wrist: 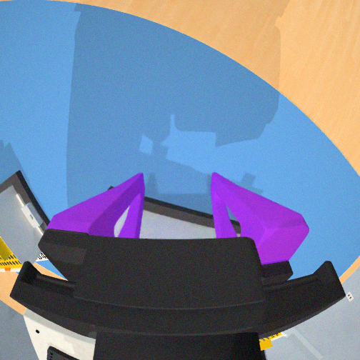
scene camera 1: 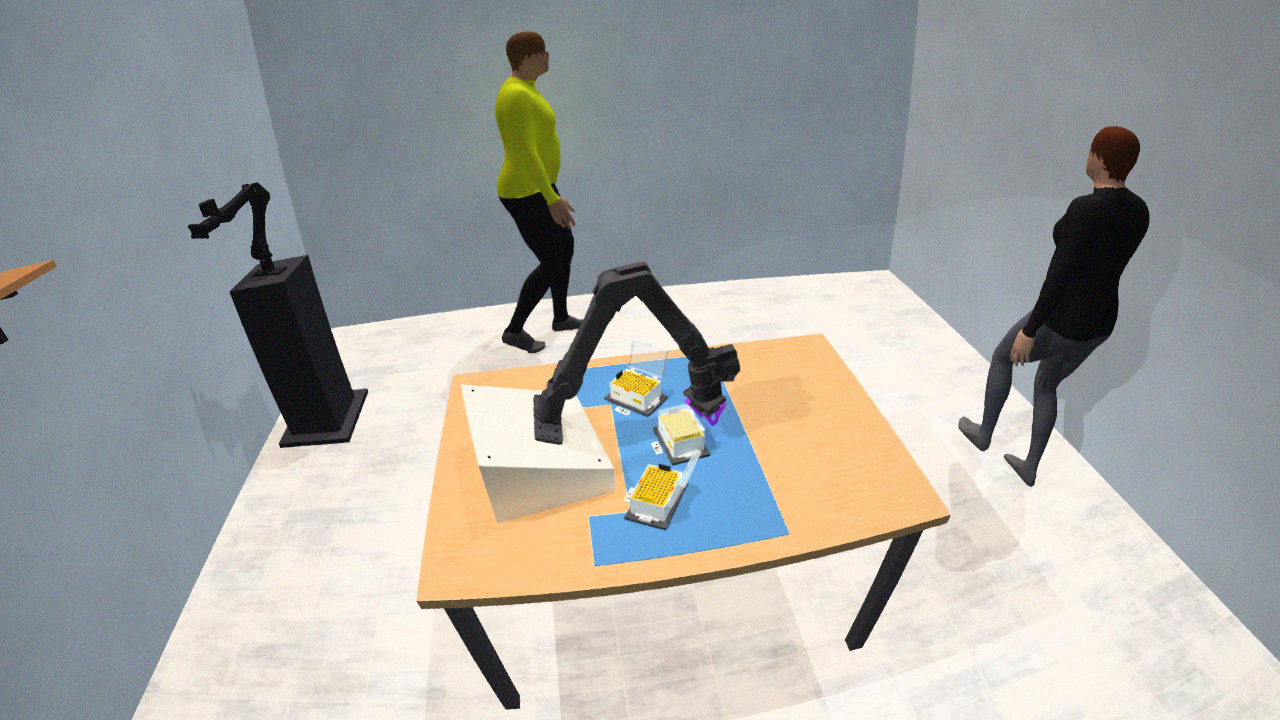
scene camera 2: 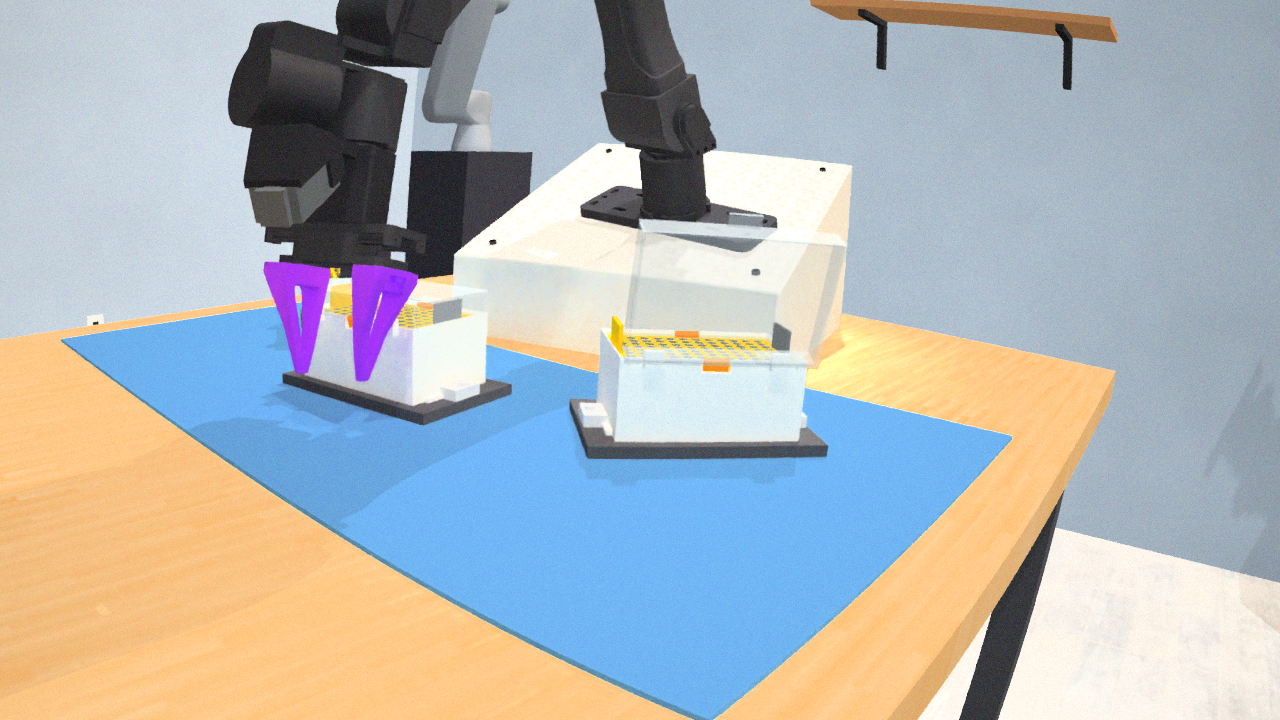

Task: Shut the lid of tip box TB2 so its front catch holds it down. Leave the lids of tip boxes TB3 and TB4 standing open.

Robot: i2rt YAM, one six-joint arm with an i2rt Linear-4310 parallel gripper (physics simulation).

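Frame: origin at the arm's base, x ahead, y left, z up, level; centimetres.
Seen in the pictures: gripper, fingertip midpoint: (scene camera 1: 708,420) (scene camera 2: 331,377); arm's base, origin of the base link: (scene camera 1: 547,419) (scene camera 2: 676,220).
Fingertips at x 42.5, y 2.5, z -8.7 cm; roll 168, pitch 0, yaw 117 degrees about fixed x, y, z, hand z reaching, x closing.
Observation:
Pixels of each thing's top centre, then the offset from my fingertips to it. "*": a spot on its surface instead. Level surfaces: height alone.
- middle tip box, middle of its top: (scene camera 2: 403,286) (scene camera 1: 676,421) dx -9.6, dy -4.1, dz +4.7 cm
- clear lid, surface spot: (scene camera 2: 460,298) * dx -10.3, dy +1.9, dz +4.5 cm
- blue mat, its level: dz -3.1 cm
- wooden table, its level: dz -3.4 cm
The middle tip box (scene camera 1: 682,434) (scene camera 2: 447,358), apparently TB2, is white with a clear lid (scene camera 2: 460,298) lying low over its yellow tips; I cannot tell whether its catch holds. My gripper (scene camera 1: 713,420) (scene camera 2: 332,374) (wrist: 177,180) has purple fingers standing apart, nothing between them, low at the box's outer side. The wrist hides most of this box in the wrist view. The near tip box (scene camera 1: 655,490) (scene camera 2: 707,402) and the far tip box (scene camera 1: 634,392) have clear lids standing open. I cannot read which is TB3 or TB4.
The boxes stand on dark base plates on a blue mat (scene camera 1: 707,537) (scene camera 2: 626,555) (wrist: 40,75), on a wooden table (scene camera 1: 850,447) (scene camera 2: 134,555) (wrist: 325,60). The arm stands on a cream sloped block (scene camera 1: 537,488) (scene camera 2: 537,295). Two people stand beyond the table.

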